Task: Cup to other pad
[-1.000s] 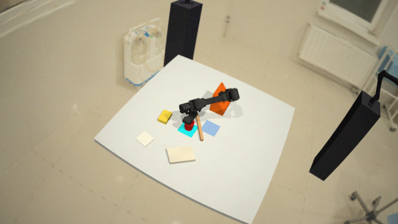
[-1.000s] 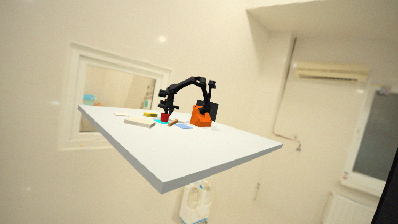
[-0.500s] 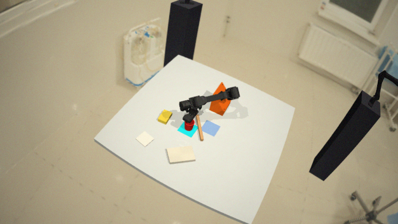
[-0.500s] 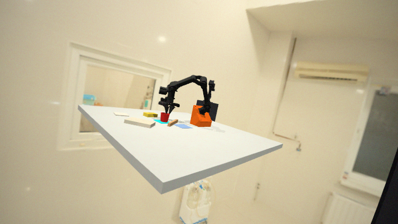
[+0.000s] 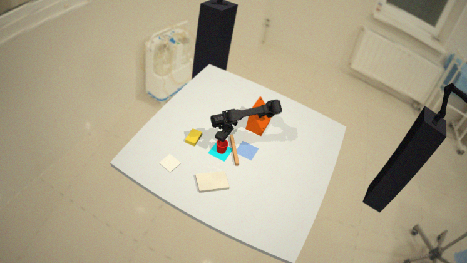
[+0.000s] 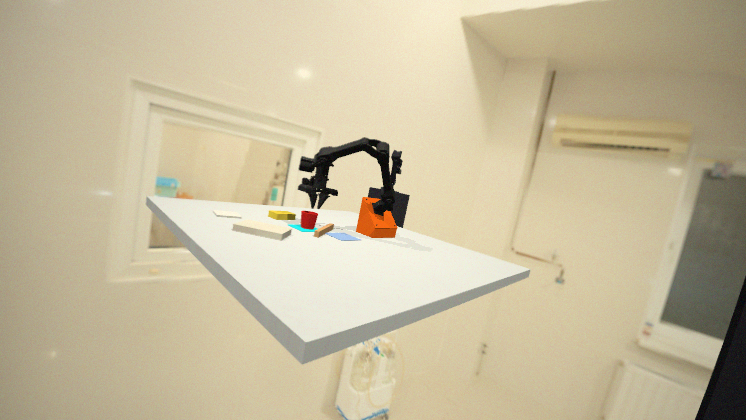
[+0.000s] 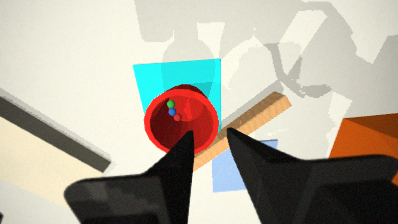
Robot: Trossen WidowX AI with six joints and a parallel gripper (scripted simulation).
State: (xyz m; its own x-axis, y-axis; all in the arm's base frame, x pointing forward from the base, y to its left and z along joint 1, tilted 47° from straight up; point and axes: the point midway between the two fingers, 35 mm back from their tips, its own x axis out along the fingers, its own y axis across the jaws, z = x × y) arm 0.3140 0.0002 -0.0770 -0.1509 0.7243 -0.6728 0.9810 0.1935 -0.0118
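Now: gripper tip 50 mm above the red cup and 30 mm short of it. The rest, counted from my gripper tip: red marble: 80 mm below, 40 mm ahead, 20 mm to the left; then cyan pad: 100 mm below, 30 mm ahead; then blue marble: 80 mm below, 40 mm ahead, 10 mm to the left.
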